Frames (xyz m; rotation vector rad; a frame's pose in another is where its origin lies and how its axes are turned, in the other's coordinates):
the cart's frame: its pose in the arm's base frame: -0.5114 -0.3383 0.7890 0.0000 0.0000 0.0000
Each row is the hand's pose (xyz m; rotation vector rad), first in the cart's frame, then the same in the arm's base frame.
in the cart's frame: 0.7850 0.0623 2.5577 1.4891 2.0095 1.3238
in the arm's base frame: 0.2736 -0.2760 3.3467 1.4891 2.0095 1.3238
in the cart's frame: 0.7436 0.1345 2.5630 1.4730 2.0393 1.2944
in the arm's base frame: 0.2322 -0.2038 3.3520 1.4730 2.0393 1.2944
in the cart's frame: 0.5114 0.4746 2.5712 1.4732 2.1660 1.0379
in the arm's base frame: 0.0000 0.1363 3.3602 1.4732 2.1660 1.0379
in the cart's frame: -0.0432 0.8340 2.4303 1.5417 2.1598 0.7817
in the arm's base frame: -0.5546 0.4957 3.2193 1.5417 2.1598 0.7817
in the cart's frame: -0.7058 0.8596 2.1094 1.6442 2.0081 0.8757
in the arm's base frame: -1.2172 0.5213 2.8984 1.6442 2.0081 0.8757
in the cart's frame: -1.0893 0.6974 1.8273 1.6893 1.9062 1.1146
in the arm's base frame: -1.6007 0.3591 2.6163 1.6893 1.9062 1.1146
